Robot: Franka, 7 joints.
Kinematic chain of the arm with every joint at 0, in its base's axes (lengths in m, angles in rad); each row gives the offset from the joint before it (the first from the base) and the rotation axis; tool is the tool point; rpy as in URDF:
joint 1: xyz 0 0 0.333 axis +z
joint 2: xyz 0 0 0 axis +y
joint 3: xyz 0 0 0.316 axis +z
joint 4: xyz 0.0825 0 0 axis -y
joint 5: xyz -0.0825 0 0.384 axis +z
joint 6: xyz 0 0 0 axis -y
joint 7: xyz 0.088 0 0 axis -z
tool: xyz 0 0 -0.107 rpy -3.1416 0 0
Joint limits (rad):
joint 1: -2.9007..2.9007
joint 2: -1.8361..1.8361
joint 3: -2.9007..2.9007
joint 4: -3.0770..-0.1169
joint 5: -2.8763..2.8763
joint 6: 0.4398..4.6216
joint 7: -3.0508..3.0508
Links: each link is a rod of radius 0.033 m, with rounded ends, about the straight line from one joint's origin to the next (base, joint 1, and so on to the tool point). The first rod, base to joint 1, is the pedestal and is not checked.
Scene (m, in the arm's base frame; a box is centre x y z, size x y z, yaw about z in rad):
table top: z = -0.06
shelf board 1: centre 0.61 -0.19 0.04 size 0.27 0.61 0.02 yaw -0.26
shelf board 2: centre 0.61 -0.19 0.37 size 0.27 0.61 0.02 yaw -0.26
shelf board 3: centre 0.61 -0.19 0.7 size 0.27 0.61 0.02 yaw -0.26
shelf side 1: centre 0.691 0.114 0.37 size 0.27 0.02 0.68 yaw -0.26
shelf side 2: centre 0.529 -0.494 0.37 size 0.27 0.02 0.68 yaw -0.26
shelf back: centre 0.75 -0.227 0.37 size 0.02 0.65 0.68 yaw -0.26
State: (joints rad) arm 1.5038 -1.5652 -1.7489 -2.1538 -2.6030 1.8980 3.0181
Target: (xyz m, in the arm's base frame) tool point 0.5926 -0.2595 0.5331
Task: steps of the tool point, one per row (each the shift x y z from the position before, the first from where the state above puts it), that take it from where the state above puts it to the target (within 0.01 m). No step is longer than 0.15 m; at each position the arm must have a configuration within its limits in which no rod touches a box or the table.
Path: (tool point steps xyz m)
1: -0.0671 0.0060 0.0052
2: -0.0695 0.0182 -0.0011
3: -0.0695 0.0306 -0.0040
4: 0.0377 -0.0155 0.1060
5: 0.0035 -0.0172 0.1167
6: -0.0342 -0.0189 0.1163
7: 0.0829 -0.0374 -0.0028
8: 0.0817 -0.0206 -0.0034
9: 0.0738 -0.0054 0.0062

